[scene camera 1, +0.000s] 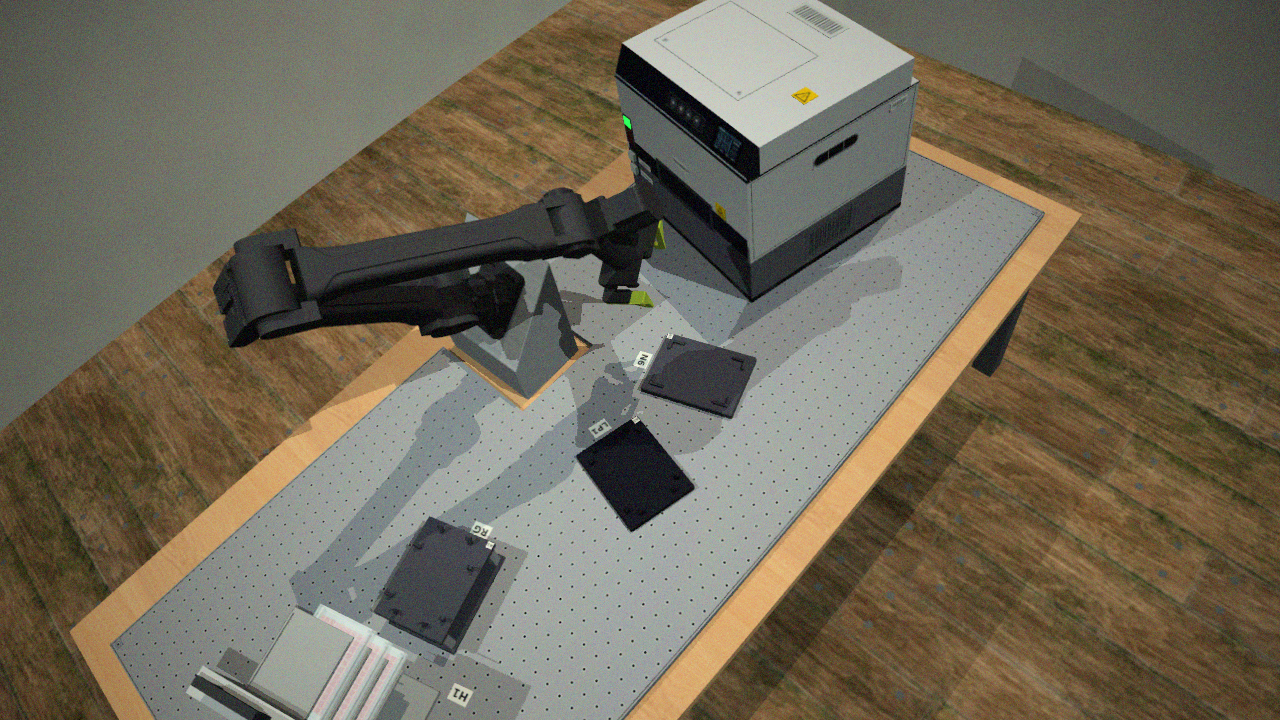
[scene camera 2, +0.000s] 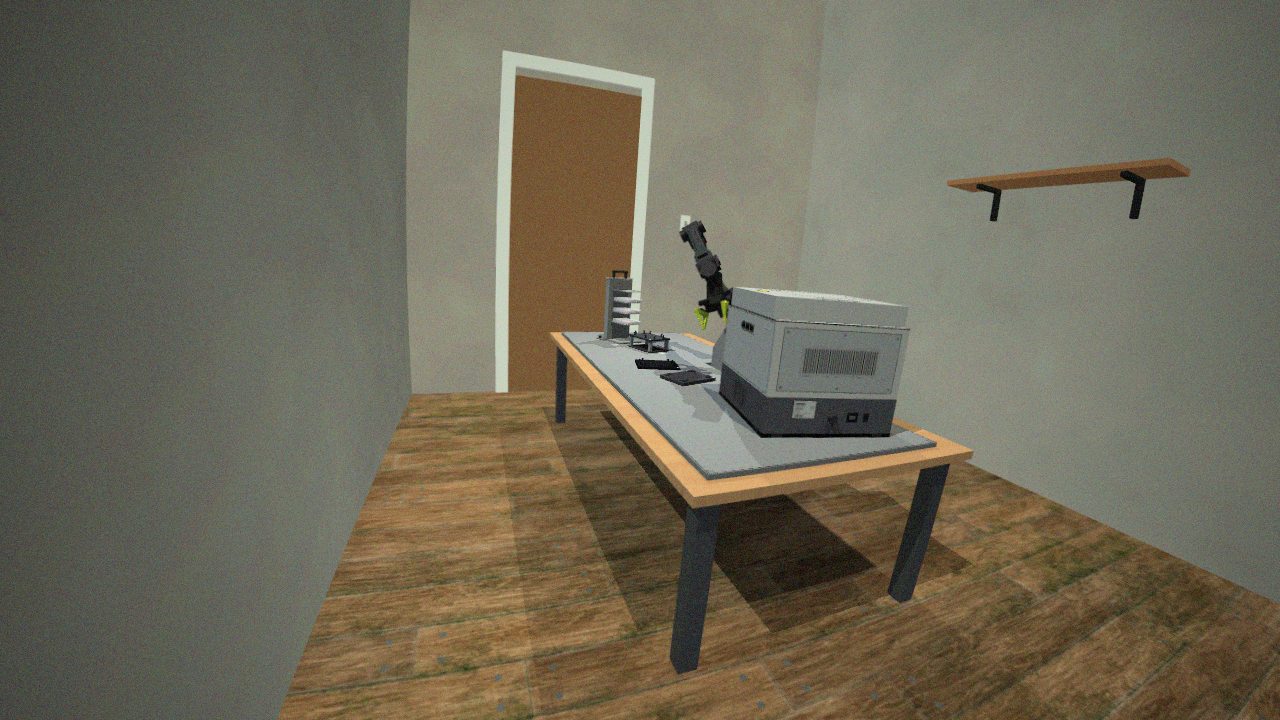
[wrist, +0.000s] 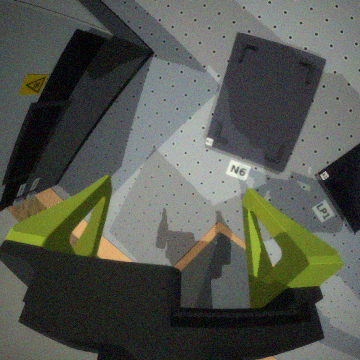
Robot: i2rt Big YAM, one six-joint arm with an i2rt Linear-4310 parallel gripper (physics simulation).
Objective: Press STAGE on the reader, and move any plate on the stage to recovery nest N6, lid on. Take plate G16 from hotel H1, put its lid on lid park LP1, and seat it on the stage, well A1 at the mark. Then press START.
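Seen in the pictures: gripper, between the fingertips: [scene camera 1: 656, 277] [scene camera 2: 714, 327] [wrist: 178, 187]; arm's base, origin of its link: [scene camera 1: 497, 296].
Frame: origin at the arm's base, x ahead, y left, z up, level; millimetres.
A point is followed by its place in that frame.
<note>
My gripper [scene camera 1: 651, 266] {x 211, y 171, z 42 mm} [scene camera 2: 713, 313] {x 211, y 171, z 42 mm} [wrist: 178, 187] {x 211, y 171, z 42 mm} is open and empty, with its lime fingers in the air beside the reader's front. The reader [scene camera 1: 827, 188] {x 291, y 505, z 21 mm} [scene camera 2: 747, 353] {x 299, y 541, z 28 mm} [wrist: 25, 50] {x 222, y 346, z 49 mm} is a white and dark grey box with a green light [scene camera 1: 626, 122] {x -89, y 406, z 46 mm}. No stage sticks out of it in view. Nest N6 [scene camera 1: 698, 376] {x 296, y 155, z -139 mm} [scene camera 2: 687, 377] {x 302, y 179, z -139 mm} [wrist: 270, 100] {x 300, y 154, z -139 mm} is a dark tray with corner brackets and no plate. Lid park LP1 [scene camera 1: 635, 474] {x 342, y -45, z -141 mm} [scene camera 2: 656, 364] {x 344, y -25, z -141 mm} [wrist: 347, 190] {x 281, y -18, z -141 mm} is black, with no lid seen on it. Hotel H1 [scene camera 1: 304, 662] {x 328, y -549, z 103 mm} [scene camera 2: 612, 308] holds several plates; which is G16 cannot be told.
A dark raised stand marked RG [scene camera 1: 438, 582] {x 268, y -376, z -90 mm} [scene camera 2: 650, 340] {x 283, y -281, z -94 mm} stands between the hotel and LP1. The arm's grey base block [scene camera 1: 528, 344] {x 84, y -17, z -45 mm} is near the table's edge, beside N6. A wooden wall shelf [scene camera 2: 1065, 175] is away from the table.
</note>
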